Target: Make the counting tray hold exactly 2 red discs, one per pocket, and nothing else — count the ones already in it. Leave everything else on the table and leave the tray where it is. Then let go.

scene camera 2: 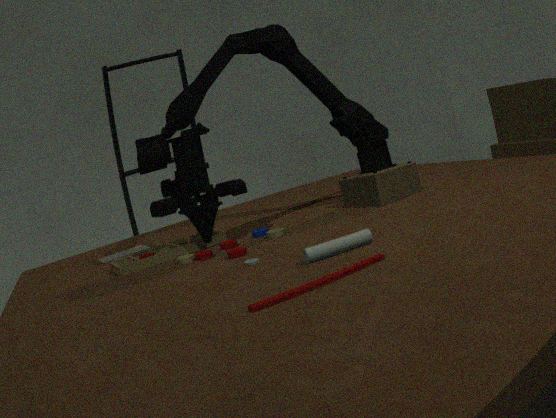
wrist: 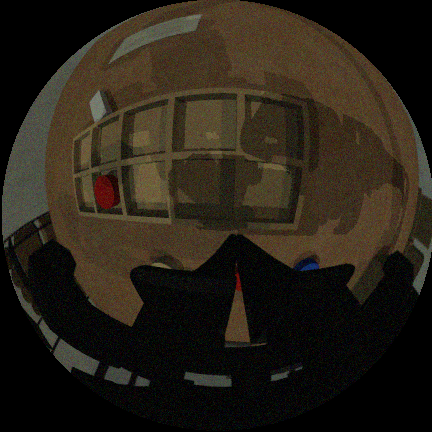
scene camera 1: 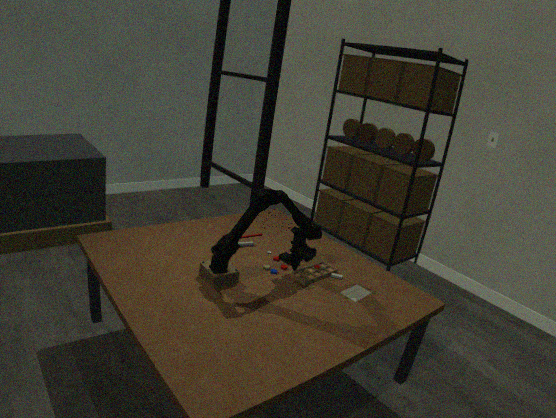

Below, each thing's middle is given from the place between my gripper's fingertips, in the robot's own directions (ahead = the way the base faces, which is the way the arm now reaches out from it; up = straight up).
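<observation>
There is the paper card [wrist: 186, 24], and my hand is 10 mm above it, 260 mm to the left of it and 170 mm short of it. The red rod [scene camera 2: 335, 276] is 10 mm below my hand, and it is also 420 mm to the left of my hand and 30 mm behind it.
</observation>
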